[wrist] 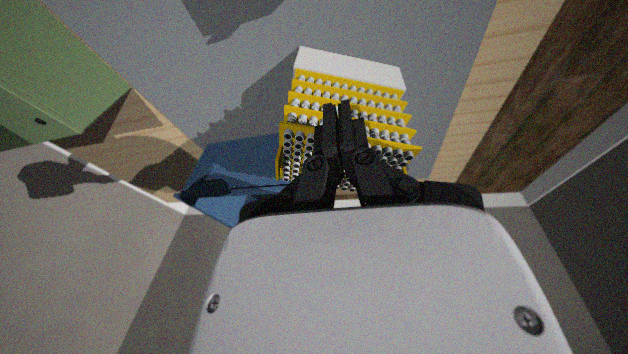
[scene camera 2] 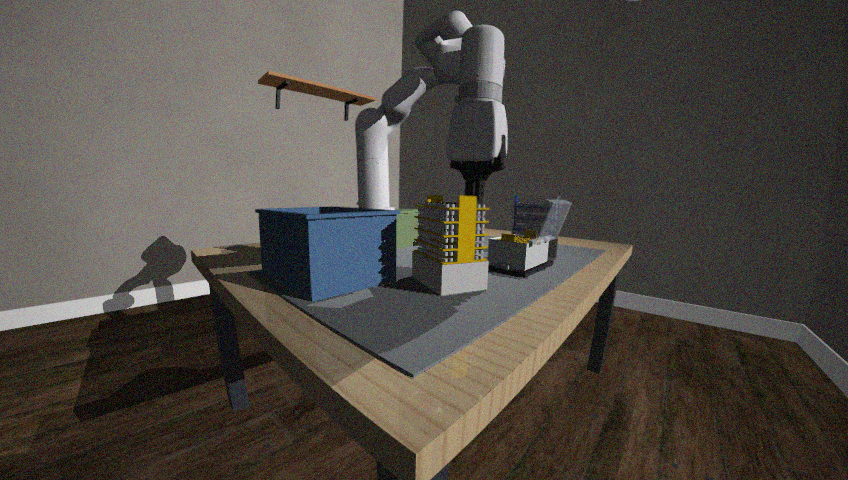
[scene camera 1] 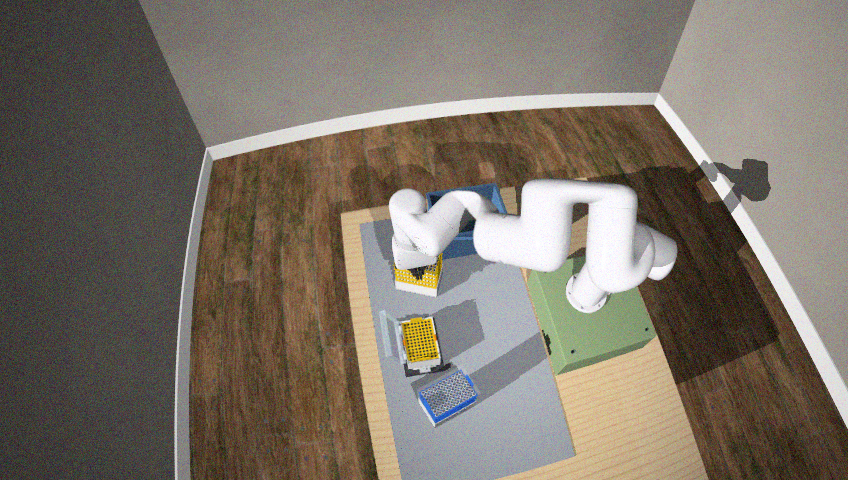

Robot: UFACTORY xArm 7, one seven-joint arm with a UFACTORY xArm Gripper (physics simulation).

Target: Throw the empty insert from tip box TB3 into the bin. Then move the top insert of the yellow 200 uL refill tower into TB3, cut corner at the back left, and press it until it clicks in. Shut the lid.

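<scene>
The yellow refill tower has several stacked inserts with tips on a white base. My gripper is shut and empty, pointing down at the top of the tower. Its fingertips are partly hidden in scene camera 2, and I cannot tell if they touch the tower. Tip box TB3 stands beyond the tower, with a yellow insert in it; no tips show in its holes. Its clear lid is open. The blue bin stands beside the tower; its inside is mostly hidden.
A blue tip rack on a white base stands past TB3. The grey mat lies on the wooden table. The green robot base is at the mat's side. A wall shelf hangs behind the arm.
</scene>
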